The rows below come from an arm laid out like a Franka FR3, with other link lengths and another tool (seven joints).
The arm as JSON. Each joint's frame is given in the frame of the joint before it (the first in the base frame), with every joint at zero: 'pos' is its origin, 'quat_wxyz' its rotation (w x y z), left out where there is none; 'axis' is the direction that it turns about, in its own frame. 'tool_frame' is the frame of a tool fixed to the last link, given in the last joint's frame.
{
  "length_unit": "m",
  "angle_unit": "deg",
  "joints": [
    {
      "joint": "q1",
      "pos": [
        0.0,
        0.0,
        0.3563
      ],
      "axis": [
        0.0,
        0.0,
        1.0
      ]
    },
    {
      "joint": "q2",
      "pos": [
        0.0,
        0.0,
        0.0
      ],
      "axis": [
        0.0,
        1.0,
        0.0
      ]
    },
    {
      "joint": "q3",
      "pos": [
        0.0,
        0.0,
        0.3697
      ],
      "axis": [
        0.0,
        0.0,
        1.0
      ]
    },
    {
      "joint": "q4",
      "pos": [
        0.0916,
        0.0,
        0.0
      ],
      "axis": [
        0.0,
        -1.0,
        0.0
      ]
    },
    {
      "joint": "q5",
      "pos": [
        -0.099,
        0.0,
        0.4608
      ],
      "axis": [
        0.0,
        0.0,
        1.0
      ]
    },
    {
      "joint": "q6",
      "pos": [
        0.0,
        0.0,
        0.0
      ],
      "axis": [
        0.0,
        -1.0,
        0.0
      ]
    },
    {
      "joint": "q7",
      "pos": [
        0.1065,
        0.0,
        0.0
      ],
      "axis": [
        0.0,
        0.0,
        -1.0
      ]
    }
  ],
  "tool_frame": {
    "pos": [
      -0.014,
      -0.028,
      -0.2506
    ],
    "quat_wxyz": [
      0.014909,
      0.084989,
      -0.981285,
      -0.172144
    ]
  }
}
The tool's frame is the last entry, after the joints.
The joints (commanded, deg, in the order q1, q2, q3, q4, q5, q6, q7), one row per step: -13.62 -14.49 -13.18 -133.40 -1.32 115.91 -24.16; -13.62 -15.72 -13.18 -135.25 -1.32 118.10 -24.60; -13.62 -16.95 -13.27 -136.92 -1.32 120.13 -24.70; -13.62 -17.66 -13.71 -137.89 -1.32 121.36 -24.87; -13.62 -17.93 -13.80 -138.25 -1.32 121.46 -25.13; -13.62 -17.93 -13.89 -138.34 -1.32 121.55 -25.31; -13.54 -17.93 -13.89 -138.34 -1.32 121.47 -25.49; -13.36 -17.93 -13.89 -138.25 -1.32 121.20 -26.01; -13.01 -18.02 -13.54 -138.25 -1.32 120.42 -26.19; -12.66 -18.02 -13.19 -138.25 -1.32 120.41 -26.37; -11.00 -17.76 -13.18 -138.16 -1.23 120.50 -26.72; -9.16 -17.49 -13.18 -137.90 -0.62 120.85 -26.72; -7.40 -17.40 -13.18 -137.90 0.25 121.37 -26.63; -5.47 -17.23 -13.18 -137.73 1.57 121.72 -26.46; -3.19 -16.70 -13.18 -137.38 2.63 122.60 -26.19; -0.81 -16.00 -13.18 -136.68 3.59 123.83 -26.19; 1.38 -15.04 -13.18 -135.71 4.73 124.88 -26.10; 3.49 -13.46 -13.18 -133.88 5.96 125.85 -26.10; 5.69 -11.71 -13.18 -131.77 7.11 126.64 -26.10; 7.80 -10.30 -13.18 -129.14 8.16 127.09 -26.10
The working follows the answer.
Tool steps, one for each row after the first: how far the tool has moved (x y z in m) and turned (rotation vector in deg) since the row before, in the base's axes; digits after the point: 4 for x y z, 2 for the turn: -0.0017 0.0021 -0.0028 -0.41 -1.54 0.46; -0.0019 0.0012 -0.0014 -0.40 -1.54 0.03; -0.0026 -0.0023 -0.0011 -0.15 -0.97 -0.24; -0.0019 0.0004 -0.0010 0.07 -0.05 0.19; -0.0005 -0.0006 -0.0008 0.02 -0.01 0.10; 0.0002 0.0008 -0.0002 0.03 0.06 0.26; 0.0006 0.0015 0.0004 0.06 0.14 0.71; 0.0002 0.0069 -0.0004 0.21 0.63 0.90; 0.0031 0.0054 0.0003 -0.10 0.02 0.86; 0.0083 0.0133 -0.0013 0.04 0.05 1.96; 0.0109 0.0155 0.0005 0.31 -0.48 1.49; 0.0094 0.0165 -0.0001 0.54 -0.63 1.19; 0.0100 0.0193 0.0005 0.94 -0.63 1.04; 0.0133 0.0209 0.0001 0.56 -0.84 1.36; 0.0165 0.0209 0.0027 0.31 -1.33 1.70; 0.0161 0.0202 0.0025 0.49 -1.16 1.33; 0.0205 0.0192 0.0049 0.43 -1.31 1.24; 0.0210 0.0210 0.0055 0.38 -1.22 1.39; 0.0221 0.0211 0.0133 0.38 -1.73 1.40
Tool pose at each row, in the base's axes (x y z in m, rotation vector in deg; rounded; the steps above come from the unrounded poses): 0.4680 -0.2709 0.3405 12.22 -172.66 -35.77; 0.4663 -0.2688 0.3377 13.48 -174.09 -35.23; 0.4644 -0.2676 0.3363 14.10 -175.64 -34.71; 0.4618 -0.2699 0.3352 -14.00 175.55 34.33; 0.4599 -0.2695 0.3343 -14.31 175.49 34.43; 0.4594 -0.2700 0.3335 -14.46 175.47 34.47; 0.4596 -0.2693 0.3333 -14.86 175.54 34.54; 0.4602 -0.2678 0.3337 -15.92 175.68 34.71; 0.4604 -0.2608 0.3333 17.08 -175.15 -35.05; 0.4635 -0.2554 0.3336 18.37 -174.86 -34.84; 0.4718 -0.2421 0.3323 21.30 -174.10 -34.81; 0.4827 -0.2265 0.3329 23.74 -173.92 -35.20; 0.4921 -0.2100 0.3328 25.81 -173.93 -35.96; 0.5021 -0.1907 0.3332 -27.68 173.88 37.34; 0.5154 -0.1698 0.3333 -29.90 172.75 37.85; 0.5318 -0.1489 0.3359 -32.73 171.25 37.77; 0.5479 -0.1287 0.3385 -34.90 169.80 38.01; 0.5684 -0.1095 0.3433 -36.95 168.23 38.06; 0.5894 -0.0885 0.3488 -39.18 166.73 38.10; 0.6115 -0.0674 0.3621 -41.45 164.73 37.86

